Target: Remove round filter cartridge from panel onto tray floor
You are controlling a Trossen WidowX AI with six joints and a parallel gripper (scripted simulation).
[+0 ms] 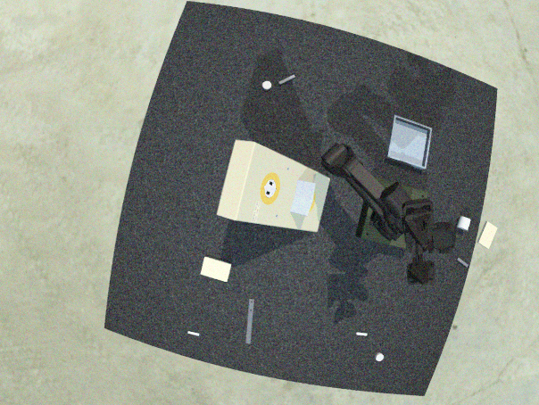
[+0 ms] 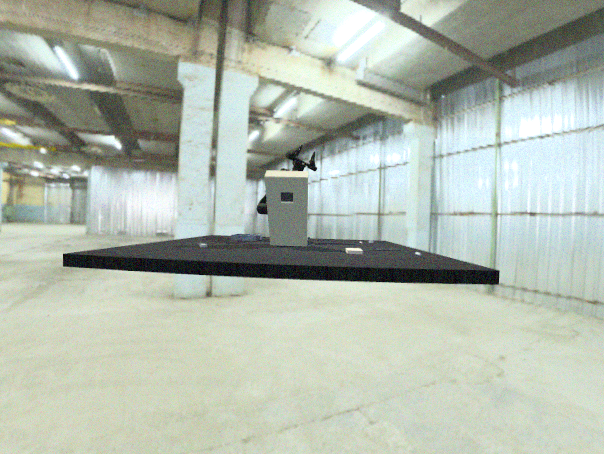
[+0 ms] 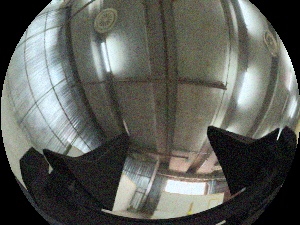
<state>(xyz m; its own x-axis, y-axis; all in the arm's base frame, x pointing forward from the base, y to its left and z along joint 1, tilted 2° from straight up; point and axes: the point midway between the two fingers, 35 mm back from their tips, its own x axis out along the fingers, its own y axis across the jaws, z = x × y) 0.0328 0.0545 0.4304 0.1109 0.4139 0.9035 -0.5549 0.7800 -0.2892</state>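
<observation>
Right now the white round filter cartridge is 330 mm ahead of my gripper tip, 290 mm below it and 40 mm to the right of it. From my gripper tip the other things lie so: cream service panel (360 mm below, 280 mm ahead, 40 mm to the right); grey tray (520 mm below, 370 mm to the right, 70 mm behind).
</observation>
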